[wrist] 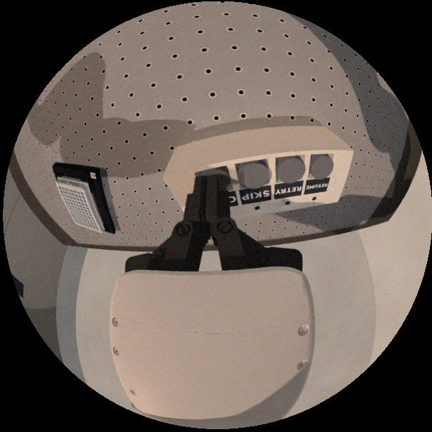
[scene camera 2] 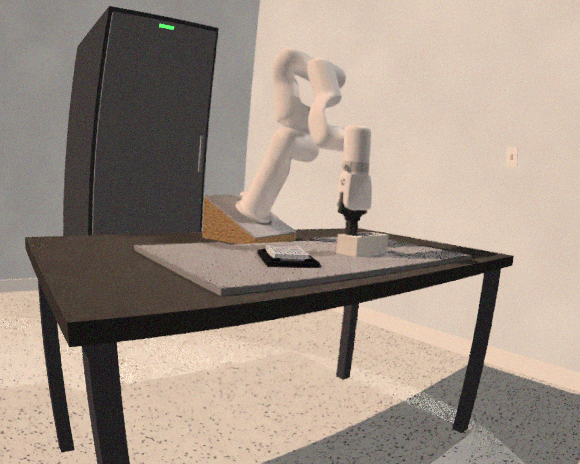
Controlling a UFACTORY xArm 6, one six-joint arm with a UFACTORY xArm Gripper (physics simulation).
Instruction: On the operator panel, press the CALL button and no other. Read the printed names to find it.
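Seen in the pictures: gripper, fingertip midpoint: [scene camera 2: 350, 234]; arm's base at its link origin: [scene camera 2: 252, 212].
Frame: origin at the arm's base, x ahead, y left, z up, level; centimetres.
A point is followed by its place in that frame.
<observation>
The operator panel [scene camera 2: 369, 246] {x 43.4, y 9.0, z -5.1 cm} [wrist: 260, 142] is a pale box on the perforated board. In the wrist view it carries round grey buttons in a row. Upside-down printed names read RESUME [wrist: 316, 186], RETRY [wrist: 288, 189] and SKIP [wrist: 255, 194]. Beside SKIP, a label [wrist: 232, 198] shows its first letter C; the fingers hide the rest. The grey button [wrist: 223, 178] above that label is partly hidden behind the fingertips. My gripper [scene camera 2: 351, 233] {x 39.2, y 5.3, z -2.3 cm} [wrist: 209, 188] is shut and empty, pointing down at this button. Whether the tips touch it or press it down cannot be told.
A black tray [scene camera 2: 269, 262] {x 45.1, y -27.6, z -6.5 cm} [wrist: 101, 186] with a white well plate [scene camera 2: 287, 252] {x 42.8, y -20.6, z -5.1 cm} [wrist: 80, 204] lies on the perforated board [scene camera 2: 215, 280] {x 51.6, y -45.4, z -7.5 cm} [wrist: 220, 80], left of the panel. The arm stands on a wedge base [scene camera 2: 225, 223] {x 3.4, y -13.0, z -3.0 cm}. A dark cabinet [scene camera 2: 150, 125] stands behind the table [scene camera 2: 100, 285] {x 43.6, y -66.1, z -8.8 cm}.
</observation>
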